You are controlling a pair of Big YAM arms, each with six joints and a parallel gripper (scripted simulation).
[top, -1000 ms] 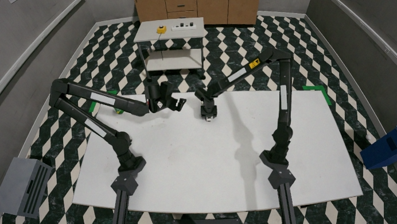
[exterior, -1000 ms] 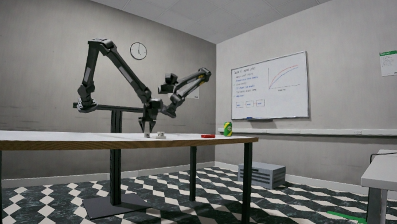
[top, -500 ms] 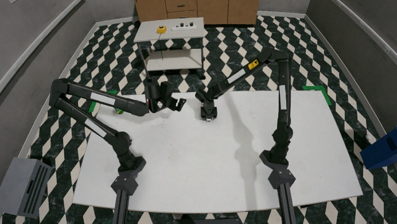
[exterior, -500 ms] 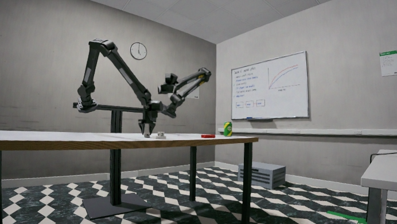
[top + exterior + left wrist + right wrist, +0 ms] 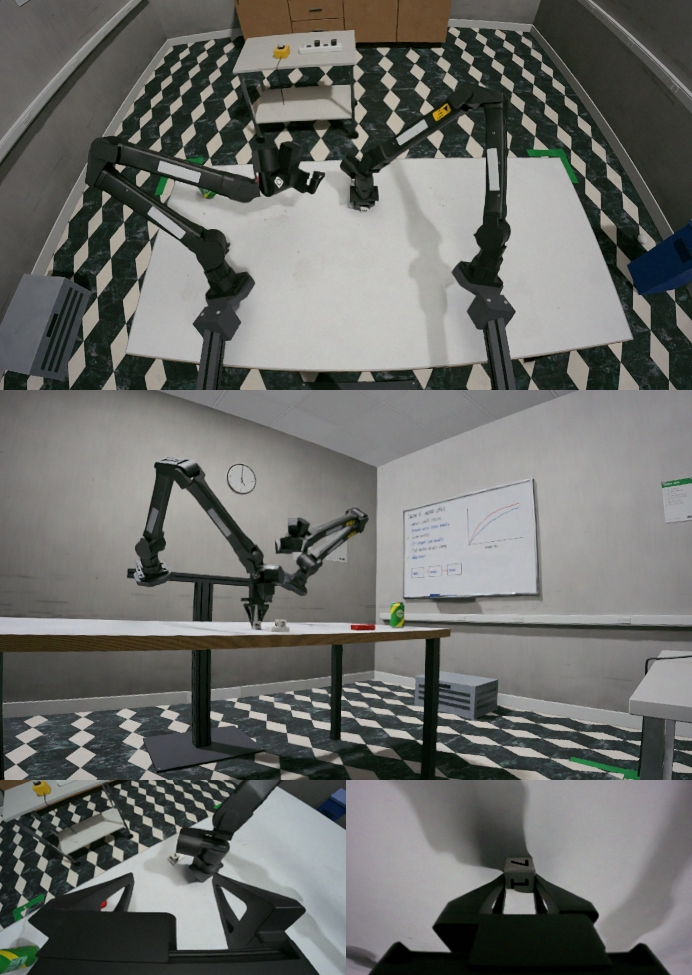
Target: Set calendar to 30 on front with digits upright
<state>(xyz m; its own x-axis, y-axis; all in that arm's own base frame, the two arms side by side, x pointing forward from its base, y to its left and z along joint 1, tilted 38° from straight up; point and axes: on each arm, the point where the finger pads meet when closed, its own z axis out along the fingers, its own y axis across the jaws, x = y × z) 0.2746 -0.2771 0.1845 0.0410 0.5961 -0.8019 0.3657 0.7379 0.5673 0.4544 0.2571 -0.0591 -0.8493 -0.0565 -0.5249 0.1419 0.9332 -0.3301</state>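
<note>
The flat white tray is 14 cm ahead of my right hand, 1 cm to the left of it and 1 cm below it. Round my right hand: flat red object 39 cm to the left, 17 cm ahead, 1 cm below.
</note>
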